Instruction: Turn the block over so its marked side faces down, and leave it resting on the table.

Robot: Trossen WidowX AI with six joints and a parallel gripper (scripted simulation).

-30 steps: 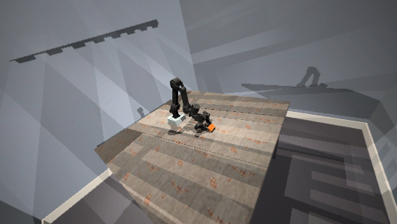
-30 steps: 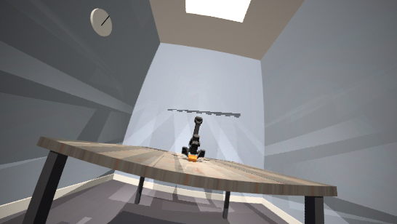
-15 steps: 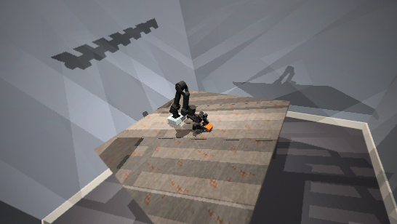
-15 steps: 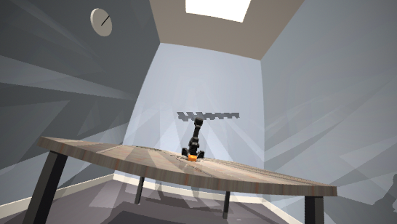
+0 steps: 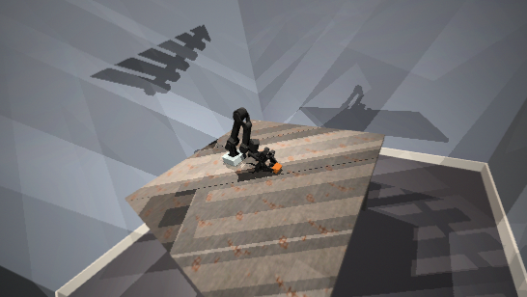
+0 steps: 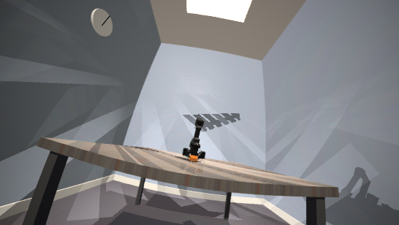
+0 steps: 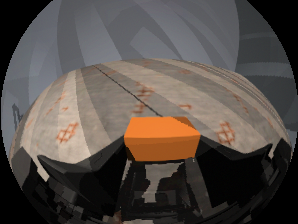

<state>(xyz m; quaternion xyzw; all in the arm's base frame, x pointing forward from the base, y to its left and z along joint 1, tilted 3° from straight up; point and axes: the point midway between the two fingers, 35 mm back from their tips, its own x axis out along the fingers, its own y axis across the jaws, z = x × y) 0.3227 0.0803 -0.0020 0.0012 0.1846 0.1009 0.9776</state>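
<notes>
My gripper tip is 1 cm above the orange block.
</notes>
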